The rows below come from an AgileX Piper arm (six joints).
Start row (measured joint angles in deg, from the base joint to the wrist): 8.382 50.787 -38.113 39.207 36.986 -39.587
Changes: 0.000 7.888 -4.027 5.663 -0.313 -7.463; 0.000 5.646 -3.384 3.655 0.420 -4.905; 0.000 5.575 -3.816 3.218 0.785 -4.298; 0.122 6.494 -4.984 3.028 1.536 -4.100; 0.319 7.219 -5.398 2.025 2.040 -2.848; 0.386 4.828 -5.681 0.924 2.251 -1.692; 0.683 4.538 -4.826 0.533 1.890 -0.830; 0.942 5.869 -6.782 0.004 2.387 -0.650; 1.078 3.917 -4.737 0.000 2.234 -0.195; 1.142 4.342 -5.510 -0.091 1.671 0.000; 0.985 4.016 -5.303 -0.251 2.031 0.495; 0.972 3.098 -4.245 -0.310 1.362 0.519
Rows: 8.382 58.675 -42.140 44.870 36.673 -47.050; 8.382 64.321 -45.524 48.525 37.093 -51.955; 8.382 69.896 -49.340 51.743 37.878 -56.253; 8.504 76.390 -54.324 54.771 39.414 -60.353; 8.823 83.609 -59.722 56.796 41.454 -63.201; 9.209 88.437 -65.403 57.720 43.705 -64.893; 9.892 92.975 -70.229 58.253 45.595 -65.723; 10.834 98.844 -77.011 58.257 47.982 -66.373; 11.912 102.761 -81.748 58.257 50.216 -66.568; 13.054 107.103 -87.258 58.166 51.887 -66.568; 14.039 111.119 -92.561 57.915 53.918 -66.073; 15.011 114.217 -96.806 57.605 55.280 -65.554
